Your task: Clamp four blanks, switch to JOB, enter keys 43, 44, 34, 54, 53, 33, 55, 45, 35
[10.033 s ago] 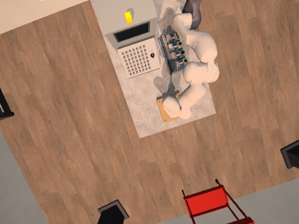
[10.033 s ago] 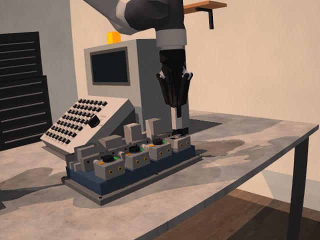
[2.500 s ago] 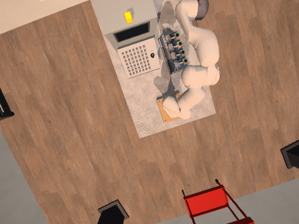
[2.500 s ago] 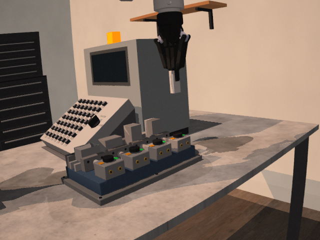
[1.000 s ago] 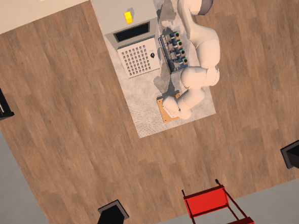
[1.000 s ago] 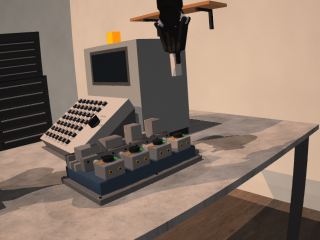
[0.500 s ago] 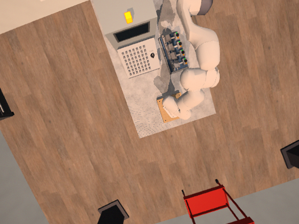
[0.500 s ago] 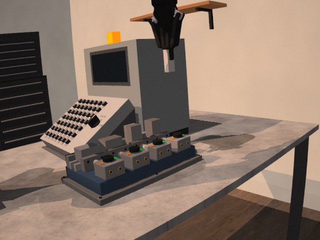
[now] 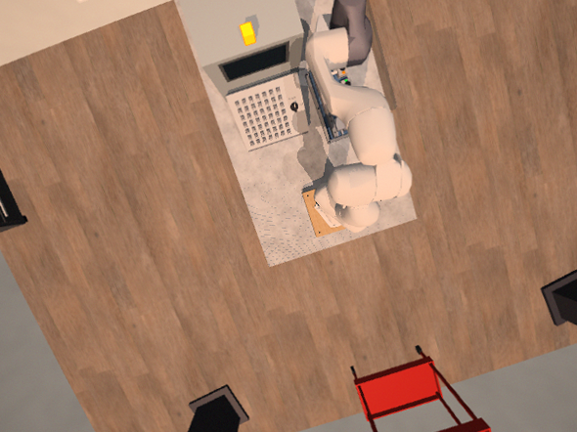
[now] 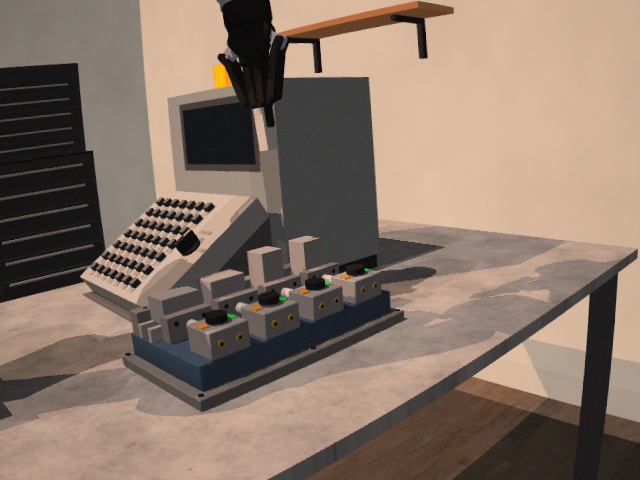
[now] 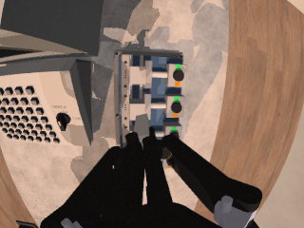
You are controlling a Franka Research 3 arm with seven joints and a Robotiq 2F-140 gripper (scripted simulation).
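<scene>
Right now my hand is 19 cm to the right of the black selector knob, 18 cm above it and 2 cm past it. From my hand the other things lie so: keypad (29 cm to the left, 23 cm below, 2 cm ahead).
</scene>
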